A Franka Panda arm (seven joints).
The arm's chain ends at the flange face. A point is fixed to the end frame.
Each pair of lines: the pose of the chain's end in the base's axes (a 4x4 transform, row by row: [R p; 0 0 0 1], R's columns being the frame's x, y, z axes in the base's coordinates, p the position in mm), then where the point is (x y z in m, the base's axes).
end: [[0.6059 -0.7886 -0.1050 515.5], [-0.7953 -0.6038 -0.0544 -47.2], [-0.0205 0.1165 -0.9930 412.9], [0 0 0 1]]
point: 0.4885 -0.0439 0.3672
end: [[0.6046 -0.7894 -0.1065 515.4], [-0.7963 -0.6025 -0.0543 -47.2], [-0.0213 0.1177 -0.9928 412.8], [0 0 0 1]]
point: 0.4884 -0.0439 0.3672
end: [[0.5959 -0.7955 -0.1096 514.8], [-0.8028 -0.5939 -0.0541 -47.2], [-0.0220 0.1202 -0.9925 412.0], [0 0 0 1]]
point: 0.4877 -0.0437 0.3664
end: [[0.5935 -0.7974 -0.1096 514.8], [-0.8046 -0.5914 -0.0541 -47.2], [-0.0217 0.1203 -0.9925 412.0], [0 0 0 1]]
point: 0.4877 -0.0436 0.3664
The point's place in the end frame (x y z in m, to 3 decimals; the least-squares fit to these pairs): -0.018 0.014 0.048
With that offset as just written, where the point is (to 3 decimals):
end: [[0.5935 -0.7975 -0.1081 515.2], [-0.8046 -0.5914 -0.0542 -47.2], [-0.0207 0.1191 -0.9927 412.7], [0 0 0 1]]
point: 0.488 -0.044 0.367
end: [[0.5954 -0.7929 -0.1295 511.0], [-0.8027 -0.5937 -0.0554 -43.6], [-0.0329 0.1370 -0.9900 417.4], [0 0 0 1]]
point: 0.483 -0.040 0.372
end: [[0.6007 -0.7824 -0.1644 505.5], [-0.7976 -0.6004 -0.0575 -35.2], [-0.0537 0.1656 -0.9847 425.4], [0 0 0 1]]
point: 0.476 -0.032 0.381
